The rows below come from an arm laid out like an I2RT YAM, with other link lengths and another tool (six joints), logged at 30 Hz.
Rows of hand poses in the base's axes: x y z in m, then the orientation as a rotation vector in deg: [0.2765, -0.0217, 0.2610, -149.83, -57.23, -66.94]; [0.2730, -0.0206, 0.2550, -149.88, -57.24, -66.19]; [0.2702, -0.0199, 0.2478, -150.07, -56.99, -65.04]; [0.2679, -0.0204, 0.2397, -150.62, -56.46, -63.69]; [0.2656, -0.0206, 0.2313, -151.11, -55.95, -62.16]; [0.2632, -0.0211, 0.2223, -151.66, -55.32, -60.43]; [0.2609, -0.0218, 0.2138, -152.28, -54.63, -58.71]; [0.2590, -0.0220, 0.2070, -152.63, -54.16, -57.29]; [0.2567, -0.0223, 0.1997, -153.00, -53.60, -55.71]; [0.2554, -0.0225, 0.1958, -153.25, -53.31, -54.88]
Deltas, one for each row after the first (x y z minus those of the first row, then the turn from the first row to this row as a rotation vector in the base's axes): [-0.0035, 0.0011, -0.0060, 0.03, 0.51, 0.11]; [-0.0063, 0.0018, -0.0132, 0.13, 1.34, 0.10]; [-0.0086, 0.0013, -0.0213, 0.12, 2.33, -0.20]; [-0.0109, 0.0011, -0.0297, 0.14, 3.44, -0.43]; [-0.0133, 0.0006, -0.0387, 0.18, 4.71, -0.73]; [-0.0156, -0.0001, -0.0472, 0.18, 5.96, -1.10]; [-0.0175, -0.0003, -0.0540, 0.24, 7.00, -1.28]; [-0.0198, -0.0006, -0.0613, 0.33, 8.15, -1.49]; [-0.0211, -0.0008, -0.0652, 0.32, 8.75, -1.64]
